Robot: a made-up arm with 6 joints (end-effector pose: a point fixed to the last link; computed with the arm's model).
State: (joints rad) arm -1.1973 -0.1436 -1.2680 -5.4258 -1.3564 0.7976
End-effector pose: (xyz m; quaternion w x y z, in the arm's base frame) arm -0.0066 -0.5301 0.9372 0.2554 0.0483 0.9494 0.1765
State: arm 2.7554 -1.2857 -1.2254 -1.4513 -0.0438 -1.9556
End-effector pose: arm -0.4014 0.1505 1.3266 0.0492 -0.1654 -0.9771 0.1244
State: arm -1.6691 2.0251 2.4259 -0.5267 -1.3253 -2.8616
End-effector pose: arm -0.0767 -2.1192 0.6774 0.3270 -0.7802 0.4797 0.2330
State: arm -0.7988 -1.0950 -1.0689 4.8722 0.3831 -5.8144
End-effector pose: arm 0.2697 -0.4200 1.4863 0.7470 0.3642 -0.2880 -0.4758
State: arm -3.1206 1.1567 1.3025 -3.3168 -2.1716 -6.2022
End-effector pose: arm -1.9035 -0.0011 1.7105 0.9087 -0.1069 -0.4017 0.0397
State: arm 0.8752 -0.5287 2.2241 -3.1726 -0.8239 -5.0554
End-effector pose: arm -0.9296 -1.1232 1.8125 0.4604 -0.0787 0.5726 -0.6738
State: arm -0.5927 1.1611 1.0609 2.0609 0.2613 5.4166
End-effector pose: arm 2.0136 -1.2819 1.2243 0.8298 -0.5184 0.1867 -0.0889
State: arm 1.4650 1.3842 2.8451 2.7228 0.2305 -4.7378
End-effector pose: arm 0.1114 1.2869 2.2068 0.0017 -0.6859 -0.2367 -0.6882
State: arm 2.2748 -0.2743 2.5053 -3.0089 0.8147 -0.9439
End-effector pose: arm 0.7191 -0.8066 2.2523 0.8089 0.0860 -0.5758 -0.0823
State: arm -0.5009 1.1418 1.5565 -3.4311 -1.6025 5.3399
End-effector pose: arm 1.5942 -0.9607 1.9927 0.1414 -0.4791 -0.1959 -0.8439
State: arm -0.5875 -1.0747 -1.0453 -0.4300 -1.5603 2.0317
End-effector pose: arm 0.2775 -0.0495 1.2401 0.6667 -0.4320 0.3681 0.4832
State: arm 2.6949 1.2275 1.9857 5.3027 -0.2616 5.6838
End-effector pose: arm -1.8307 0.8125 2.0658 0.1224 -0.2787 -0.5982 -0.7413
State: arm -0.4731 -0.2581 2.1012 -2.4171 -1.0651 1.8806
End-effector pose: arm -0.8355 0.6036 2.3372 0.1460 -0.5023 -0.7777 0.3487
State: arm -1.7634 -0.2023 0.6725 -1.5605 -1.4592 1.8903
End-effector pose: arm 0.1622 -0.5707 2.6657 0.8164 -0.5600 0.0437 -0.1342
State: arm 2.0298 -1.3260 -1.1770 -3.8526 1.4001 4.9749
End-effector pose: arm -0.2450 0.1038 1.1597 0.1476 0.3580 0.3094 -0.8685
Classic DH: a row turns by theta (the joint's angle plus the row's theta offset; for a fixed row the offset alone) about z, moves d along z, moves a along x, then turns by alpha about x. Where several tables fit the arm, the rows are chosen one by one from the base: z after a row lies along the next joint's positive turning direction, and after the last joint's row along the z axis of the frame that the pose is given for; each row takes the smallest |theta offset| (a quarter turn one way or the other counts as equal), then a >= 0, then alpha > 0; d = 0 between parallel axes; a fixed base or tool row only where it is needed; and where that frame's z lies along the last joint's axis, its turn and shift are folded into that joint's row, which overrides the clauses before.
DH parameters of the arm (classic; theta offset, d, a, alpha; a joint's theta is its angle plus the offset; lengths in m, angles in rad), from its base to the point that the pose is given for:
joint 1: 0 0.8137 0.2323 -1.5708
joint 2: -1.5708 0 1.0388 3.1416
joint 3: 0 0 0.1498 -1.5708
joint 4: 0 -0.9344 0 1.5708
joint 5: 0 0 0 -1.5708
joint 6: 1.5708 -0.2701 0 1.5708
tool (fixed): -1.5708 0 0 0

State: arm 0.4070 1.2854 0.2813 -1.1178 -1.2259 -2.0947
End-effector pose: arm 1.5737 0.9273 0.2615 0.1370 -0.4874 -0.5410 0.6716
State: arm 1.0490 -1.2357 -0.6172 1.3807 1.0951 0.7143
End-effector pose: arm -0.2043 0.1177 1.9278 0.2537 -0.3549 -0.8968 0.0741
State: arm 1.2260 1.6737 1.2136 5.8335 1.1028 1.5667
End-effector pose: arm 0.9014 2.1997 0.5667 0.8164 -0.3804 -0.3988 0.1726
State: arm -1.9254 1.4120 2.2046 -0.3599 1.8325 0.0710
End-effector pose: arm -0.6363 -1.4538 1.8702 0.0460 -0.6940 -0.6614 -0.2807
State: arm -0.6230 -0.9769 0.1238 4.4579 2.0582 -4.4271
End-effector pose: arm -0.4130 0.0124 2.1559 0.3150 0.3817 -0.2016 -0.8452
